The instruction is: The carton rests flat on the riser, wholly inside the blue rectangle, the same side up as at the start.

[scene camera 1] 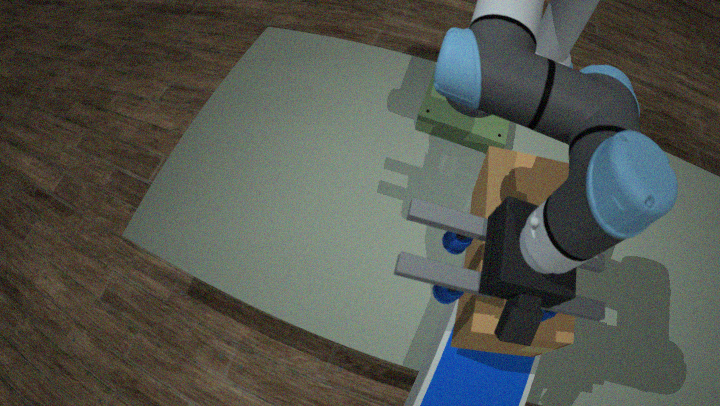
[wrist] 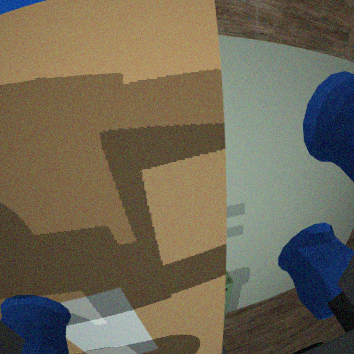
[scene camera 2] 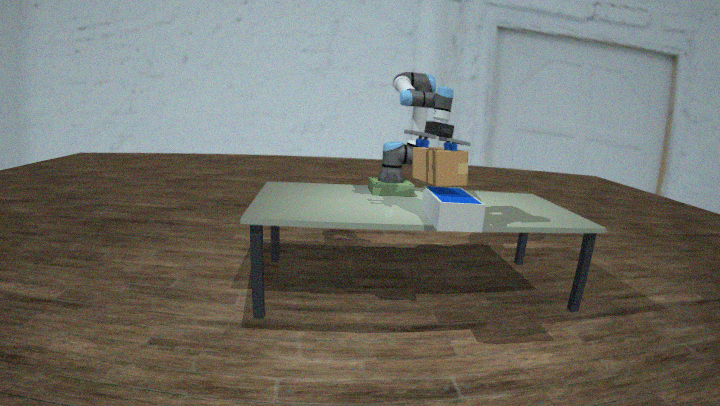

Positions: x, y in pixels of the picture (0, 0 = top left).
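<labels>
There's a brown carton here, and it shows in scene camera 1, in the wrist view and also in scene camera 2 [434, 165]. If you look at the carton, [wrist: 120, 179] and [scene camera 1: 500, 298] are the same spot on it.
</labels>
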